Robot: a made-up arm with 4 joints.
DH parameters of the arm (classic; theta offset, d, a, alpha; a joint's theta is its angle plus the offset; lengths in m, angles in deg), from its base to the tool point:
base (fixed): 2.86 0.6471 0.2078 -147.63
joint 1: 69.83 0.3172 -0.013 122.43
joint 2: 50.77 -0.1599 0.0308 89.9
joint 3: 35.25 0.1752 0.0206 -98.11
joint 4: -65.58 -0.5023 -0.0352 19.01
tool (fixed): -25.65 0.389 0 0
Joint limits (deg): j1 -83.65..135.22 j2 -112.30..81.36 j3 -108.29..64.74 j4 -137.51..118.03
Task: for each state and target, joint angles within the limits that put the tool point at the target. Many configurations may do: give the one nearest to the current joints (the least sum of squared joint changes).
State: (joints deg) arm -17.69 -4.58 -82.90 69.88
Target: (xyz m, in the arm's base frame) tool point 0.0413 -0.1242 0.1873
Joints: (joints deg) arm 1.42 22.61 -78.84 67.56
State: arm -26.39 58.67 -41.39 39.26
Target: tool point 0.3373 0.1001 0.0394
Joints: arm -37.75 80.97 -52.59 31.67
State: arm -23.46 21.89 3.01 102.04
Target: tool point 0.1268 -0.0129 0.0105
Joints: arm -0.26 34.34 -40.75 106.56
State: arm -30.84 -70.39 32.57 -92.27
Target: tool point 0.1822 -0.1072 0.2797
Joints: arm -54.59 -100.64 3.73 -137.51
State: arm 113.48 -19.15 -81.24 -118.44
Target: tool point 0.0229 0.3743 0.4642
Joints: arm 68.38 1.36 -101.77 -103.94
